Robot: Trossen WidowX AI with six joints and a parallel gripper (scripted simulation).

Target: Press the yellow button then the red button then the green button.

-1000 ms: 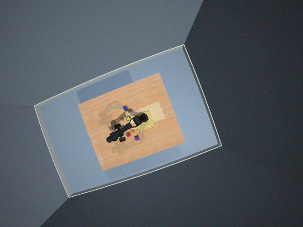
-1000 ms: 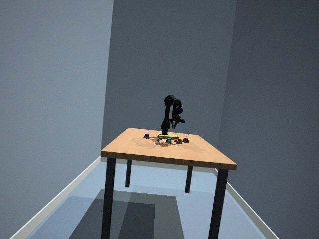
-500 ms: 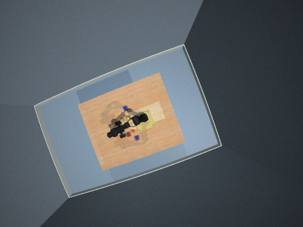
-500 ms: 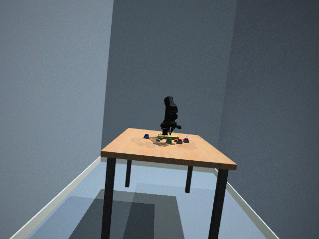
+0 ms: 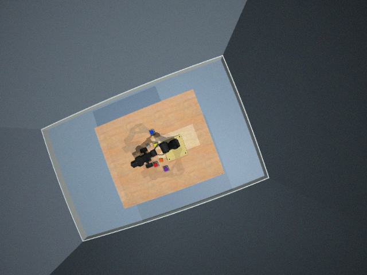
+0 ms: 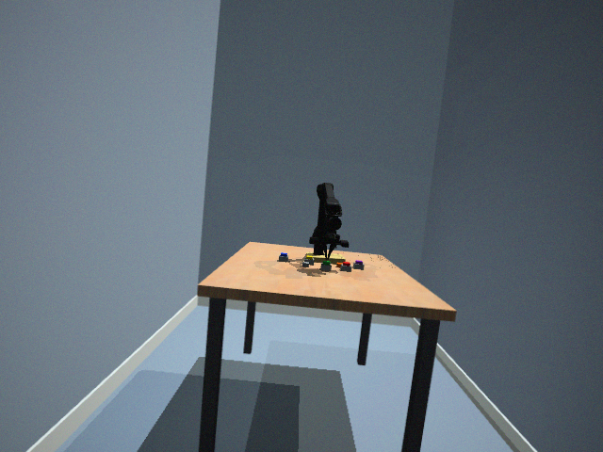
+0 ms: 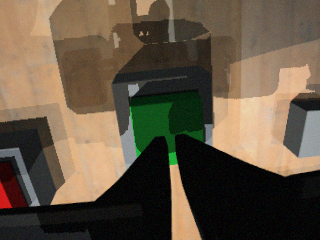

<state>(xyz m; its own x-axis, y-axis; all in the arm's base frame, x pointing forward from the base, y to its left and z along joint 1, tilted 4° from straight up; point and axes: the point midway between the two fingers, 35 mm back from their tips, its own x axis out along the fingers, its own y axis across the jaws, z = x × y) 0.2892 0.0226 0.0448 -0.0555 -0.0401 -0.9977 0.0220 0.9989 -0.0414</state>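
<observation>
My gripper tip is now 30 mm past the red button, 100 mm to the right of it and 20 mm above it. Round my gripper tip: grey block: 20 mm behind, 100 mm to the right, 40 mm below; then green button: 20 mm below; then orange block: 90 mm behind, 80 mm to the left, 40 mm below.
</observation>
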